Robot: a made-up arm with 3 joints. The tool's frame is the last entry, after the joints. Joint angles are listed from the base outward. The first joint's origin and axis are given. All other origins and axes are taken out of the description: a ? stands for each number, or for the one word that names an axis. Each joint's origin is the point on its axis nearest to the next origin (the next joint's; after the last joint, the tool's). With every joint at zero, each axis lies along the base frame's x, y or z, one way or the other. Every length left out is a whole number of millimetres.
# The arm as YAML. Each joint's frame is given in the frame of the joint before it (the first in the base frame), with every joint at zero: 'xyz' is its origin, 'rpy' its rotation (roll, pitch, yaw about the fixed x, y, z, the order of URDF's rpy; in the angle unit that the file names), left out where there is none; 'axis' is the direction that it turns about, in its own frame. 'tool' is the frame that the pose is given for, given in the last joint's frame.
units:
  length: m
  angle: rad
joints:
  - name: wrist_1
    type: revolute
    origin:
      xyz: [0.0, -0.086, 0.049]
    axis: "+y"
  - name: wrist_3
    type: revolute
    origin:
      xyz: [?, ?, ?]
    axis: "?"
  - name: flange
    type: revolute
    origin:
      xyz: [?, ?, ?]
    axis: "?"
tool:
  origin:
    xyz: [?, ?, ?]
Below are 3 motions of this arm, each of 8 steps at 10 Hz.
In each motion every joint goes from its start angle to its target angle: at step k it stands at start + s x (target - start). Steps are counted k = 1, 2, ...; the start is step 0. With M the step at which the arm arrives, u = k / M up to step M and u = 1 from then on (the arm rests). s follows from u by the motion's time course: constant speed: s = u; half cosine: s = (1 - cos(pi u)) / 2; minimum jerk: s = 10 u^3 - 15 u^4 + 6 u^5.
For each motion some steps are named. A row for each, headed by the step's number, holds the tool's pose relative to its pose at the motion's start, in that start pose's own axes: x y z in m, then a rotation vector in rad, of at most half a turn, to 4 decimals.
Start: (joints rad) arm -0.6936 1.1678 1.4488
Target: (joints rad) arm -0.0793 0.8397 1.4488
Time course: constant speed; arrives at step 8
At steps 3, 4, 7, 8:
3: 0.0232 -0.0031 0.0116 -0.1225 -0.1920 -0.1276
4: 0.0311 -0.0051 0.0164 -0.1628 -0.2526 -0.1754
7: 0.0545 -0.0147 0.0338 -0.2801 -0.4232 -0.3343
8: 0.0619 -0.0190 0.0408 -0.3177 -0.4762 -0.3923

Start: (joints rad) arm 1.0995 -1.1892 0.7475
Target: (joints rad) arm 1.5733 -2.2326 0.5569
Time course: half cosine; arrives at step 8
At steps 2, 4, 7, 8:
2: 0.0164 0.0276 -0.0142 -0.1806 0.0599 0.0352
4: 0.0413 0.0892 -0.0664 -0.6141 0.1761 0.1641
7: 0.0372 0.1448 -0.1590 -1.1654 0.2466 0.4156
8: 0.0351 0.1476 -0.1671 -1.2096 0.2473 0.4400

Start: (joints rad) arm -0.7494 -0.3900 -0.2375
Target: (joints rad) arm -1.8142 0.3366 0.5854
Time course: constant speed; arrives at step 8
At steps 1, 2, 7, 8:
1: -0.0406 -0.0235 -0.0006 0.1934 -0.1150 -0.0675
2: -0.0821 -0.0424 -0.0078 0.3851 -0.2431 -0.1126
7: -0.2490 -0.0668 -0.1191 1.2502 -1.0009 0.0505
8: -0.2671 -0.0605 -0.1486 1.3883 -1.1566 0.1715

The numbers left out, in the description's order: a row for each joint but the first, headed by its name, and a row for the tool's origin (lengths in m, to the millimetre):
wrist_3: xyz 0.109 0.0 0.132, axis +x
flange: xyz 0.0 -0.041 0.117, axis +x
tool: xyz 0.0 -0.015 0.04

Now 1 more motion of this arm.
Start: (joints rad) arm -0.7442 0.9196 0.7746
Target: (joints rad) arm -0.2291 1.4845 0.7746
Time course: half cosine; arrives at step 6
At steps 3, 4, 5, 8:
3: 0.0235 -0.0750 0.0083 0.2809 -0.0676 -0.2494
4: 0.0239 -0.1129 0.0078 0.4184 -0.1280 -0.3675
5: 0.0198 -0.1395 0.0054 0.5168 -0.1834 -0.4502
8: 0.0175 -0.1489 0.0041 0.5522 -0.2060 -0.4795

